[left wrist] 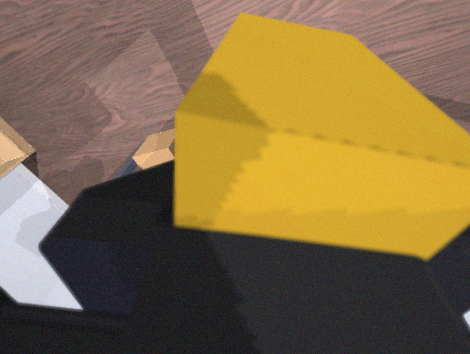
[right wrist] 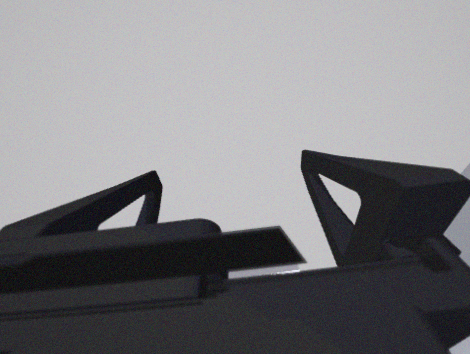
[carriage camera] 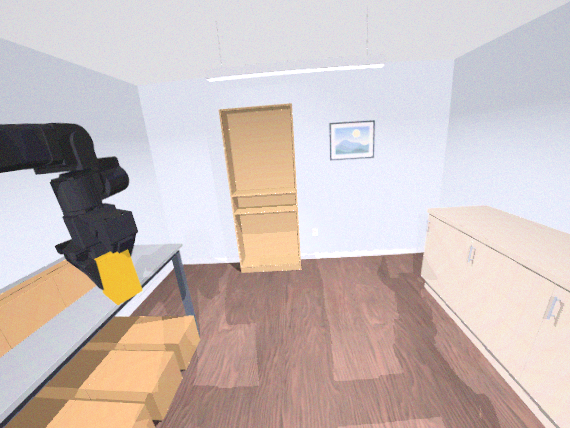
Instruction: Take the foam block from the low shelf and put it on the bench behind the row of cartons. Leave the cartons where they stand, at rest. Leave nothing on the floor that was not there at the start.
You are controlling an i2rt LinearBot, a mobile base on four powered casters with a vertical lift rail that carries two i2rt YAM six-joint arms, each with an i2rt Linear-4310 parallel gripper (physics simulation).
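Places are measured from the left arm's base along level axes (x ahead, y left, z up), in metres.
Pixels of known places: right gripper, fingertip midpoint: (right wrist: 229, 168).
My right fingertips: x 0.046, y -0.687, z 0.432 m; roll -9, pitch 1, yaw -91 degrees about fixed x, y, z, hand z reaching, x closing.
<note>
Ahead of a thing's pixels: the offset from my right fingertips to its top centre. Level surfaces: height alone.
The yellow foam block {dz -0.163, dx +0.221, dy +0.674 m} (carriage camera: 119, 277) (left wrist: 320, 150) is held in my left gripper (carriage camera: 107, 260), which is shut on it. In the carriage camera the block hangs in front of the grey bench {dz -0.699 m} (carriage camera: 55, 335); its height above the bench top is hard to tell. The row of cartons {dz -0.519, dx +0.638, dy +1.555 m} (carriage camera: 45, 295) stands on the bench at the left, along its far side in this view, partly hidden by the gripper. My right gripper (right wrist: 229, 168) is open and empty, with the ceiling behind it. The low shelf belongs to the tall wooden shelf unit (carriage camera: 296, 235) at the back wall.
Several large boxes (carriage camera: 130, 372) stand under the bench and stick out past its front edge. A bench leg (carriage camera: 182, 282) stands at its far end. A long pale cabinet (carriage camera: 500, 285) runs along the right side. Wooden floor {dz -1.613 m} (carriage camera: 300, 350) lies between bench and cabinet.
</note>
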